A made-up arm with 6 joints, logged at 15 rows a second.
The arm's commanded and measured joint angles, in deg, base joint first. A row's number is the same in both.
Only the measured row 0 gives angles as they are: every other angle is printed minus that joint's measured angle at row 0.
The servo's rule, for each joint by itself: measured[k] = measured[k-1] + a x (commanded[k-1-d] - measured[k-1]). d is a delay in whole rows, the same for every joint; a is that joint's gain. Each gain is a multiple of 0.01, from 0.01 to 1. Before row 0 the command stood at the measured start. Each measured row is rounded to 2 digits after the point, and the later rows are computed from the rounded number. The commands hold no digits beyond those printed.
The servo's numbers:
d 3
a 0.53 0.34 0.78 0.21 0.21 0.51
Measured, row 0: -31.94, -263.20, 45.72, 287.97, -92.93, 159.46
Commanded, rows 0 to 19: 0.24, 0.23, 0.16, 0.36, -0.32, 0.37; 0.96, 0.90, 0.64, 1.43, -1.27, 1.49; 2.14, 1.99, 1.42, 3.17, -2.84, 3.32; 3.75, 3.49, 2.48, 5.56, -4.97, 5.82; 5.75, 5.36, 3.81, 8.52, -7.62, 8.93; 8.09, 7.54, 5.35, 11.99, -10.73, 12.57; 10.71, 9.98, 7.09, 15.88, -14.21, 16.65; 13.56, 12.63, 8.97, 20.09, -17.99, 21.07; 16.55, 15.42, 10.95, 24.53, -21.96, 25.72; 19.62, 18.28, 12.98, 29.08, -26.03, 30.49; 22.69, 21.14, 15.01, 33.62, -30.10, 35.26; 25.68, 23.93, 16.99, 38.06, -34.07, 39.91; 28.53, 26.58, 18.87, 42.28, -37.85, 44.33; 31.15, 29.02, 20.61, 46.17, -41.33, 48.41; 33.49, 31.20, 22.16, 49.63, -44.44, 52.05; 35.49, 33.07, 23.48, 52.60, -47.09, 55.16; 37.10, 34.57, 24.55, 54.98, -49.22, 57.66; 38.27, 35.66, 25.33, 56.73, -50.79, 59.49; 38.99, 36.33, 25.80, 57.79, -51.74, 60.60; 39.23, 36.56, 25.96, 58.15, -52.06, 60.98
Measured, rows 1 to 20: 0.00, 0.00, 0.00, 0.00, 0.00, 0.00; 0.00, 0.00, 0.00, 0.00, 0.00, 0.00; 0.00, 0.00, 0.00, 0.00, 0.00, 0.00; 0.13, 0.08, 0.12, 0.08, -0.07, 0.19; 0.57, 0.36, 0.53, 0.36, -0.32, 0.85; 1.40, 0.91, 1.22, 0.95, -0.85, 2.11; 2.65, 1.79, 2.20, 1.92, -1.72, 4.00; 4.29, 3.00, 3.46, 3.31, -2.96, 6.51; 6.30, 4.54, 4.93, 5.13, -4.59, 9.60; 8.64, 6.39, 6.61, 7.39, -6.61, 13.20; 11.25, 8.51, 8.45, 10.06, -9.00, 17.21; 14.06, 10.86, 10.40, 13.10, -11.72, 21.55; 17.01, 13.38, 12.41, 16.46, -14.73, 26.11; 20.02, 16.02, 14.44, 20.06, -17.96, 30.78; 23.02, 18.71, 16.43, 23.84, -21.34, 35.44; 25.94, 21.39, 18.33, 27.71, -24.81, 39.97; 28.70, 23.98, 20.11, 31.59, -28.28, 44.27; 31.24, 26.43, 21.71, 35.38, -31.67, 48.24; 33.49, 28.69, 23.09, 39.00, -34.91, 51.77; 35.40, 30.69, 24.23, 42.36, -37.92, 54.77
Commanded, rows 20 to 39: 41.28, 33.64, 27.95, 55.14, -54.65, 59.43; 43.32, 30.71, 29.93, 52.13, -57.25, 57.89; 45.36, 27.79, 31.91, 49.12, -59.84, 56.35; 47.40, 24.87, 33.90, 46.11, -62.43, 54.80; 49.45, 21.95, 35.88, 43.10, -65.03, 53.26; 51.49, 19.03, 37.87, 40.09, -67.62, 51.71; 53.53, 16.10, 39.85, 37.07, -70.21, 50.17; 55.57, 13.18, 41.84, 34.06, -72.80, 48.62; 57.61, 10.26, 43.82, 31.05, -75.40, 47.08; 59.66, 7.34, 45.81, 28.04, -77.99, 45.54; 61.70, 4.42, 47.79, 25.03, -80.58, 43.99; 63.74, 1.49, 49.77, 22.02, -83.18, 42.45; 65.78, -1.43, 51.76, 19.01, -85.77, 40.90; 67.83, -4.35, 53.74, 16.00, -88.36, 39.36; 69.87, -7.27, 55.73, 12.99, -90.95, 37.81; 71.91, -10.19, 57.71, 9.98, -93.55, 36.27; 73.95, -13.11, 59.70, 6.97, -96.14, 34.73; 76.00, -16.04, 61.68, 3.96, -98.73, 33.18; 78.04, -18.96, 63.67, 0.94, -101.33, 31.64; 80.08, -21.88, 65.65, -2.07, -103.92, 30.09
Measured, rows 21 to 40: 36.92, 32.38, 25.09, 45.38, -40.62, 57.18; 38.02, 33.72, 25.64, 47.99, -42.96, 58.92; 38.66, 34.69, 25.89, 50.12, -44.87, 59.97; 40.05, 34.33, 27.50, 51.17, -46.92, 59.69; 41.78, 33.10, 29.40, 51.37, -49.09, 58.77; 43.68, 31.29, 31.36, 50.90, -51.35, 57.54; 45.65, 29.11, 33.34, 49.89, -53.68, 56.14; 47.66, 26.68, 35.32, 48.46, -56.06, 54.67; 49.69, 24.08, 37.31, 46.70, -58.49, 53.16; 51.73, 21.37, 39.29, 44.68, -60.95, 51.64; 53.77, 18.59, 41.28, 42.45, -63.44, 50.10; 55.81, 15.76, 43.26, 40.06, -65.95, 48.56; 57.85, 12.90, 45.25, 37.54, -68.48, 47.02; 59.89, 10.02, 47.23, 34.91, -71.02, 45.47; 61.93, 7.12, 49.21, 32.20, -73.57, 43.93; 63.97, 4.21, 51.20, 29.43, -76.13, 42.38; 66.02, 1.30, 53.18, 26.61, -78.70, 40.84; 68.06, -1.61, 55.17, 23.75, -81.27, 39.29; 70.10, -4.53, 57.15, 20.86, -83.85, 37.75; 72.14, -7.45, 59.14, 17.94, -86.43, 36.21
